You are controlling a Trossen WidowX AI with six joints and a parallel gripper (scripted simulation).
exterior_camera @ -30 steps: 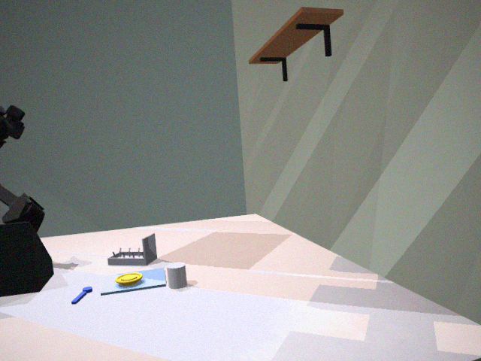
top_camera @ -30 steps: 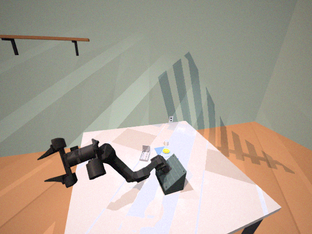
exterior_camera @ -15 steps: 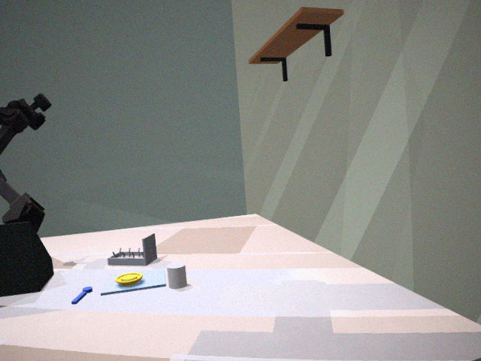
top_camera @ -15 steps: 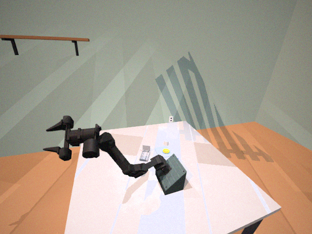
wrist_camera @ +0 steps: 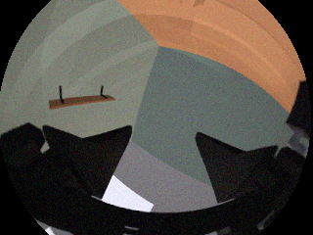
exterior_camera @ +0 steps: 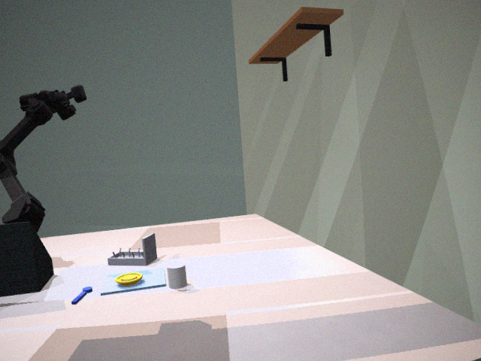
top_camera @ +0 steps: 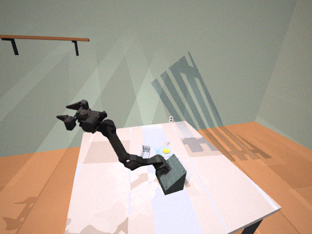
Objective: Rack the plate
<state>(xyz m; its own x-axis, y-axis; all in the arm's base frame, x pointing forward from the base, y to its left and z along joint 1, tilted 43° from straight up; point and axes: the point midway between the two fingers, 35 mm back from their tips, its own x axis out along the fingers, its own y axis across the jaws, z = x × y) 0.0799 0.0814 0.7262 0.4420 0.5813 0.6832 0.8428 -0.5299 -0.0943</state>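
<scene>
The yellow plate is 73 cm to the right of my gripper tip, 56 cm below it and 15 cm ahead of it. Round my gripper tip: blue spoon 74 cm to the right, 57 cm below, 5 cm ahead; then grey cup 79 cm to the right, 55 cm below, 26 cm ahead; then grey dish rack 55 cm below, 52 cm to the right, 17 cm ahead.
</scene>
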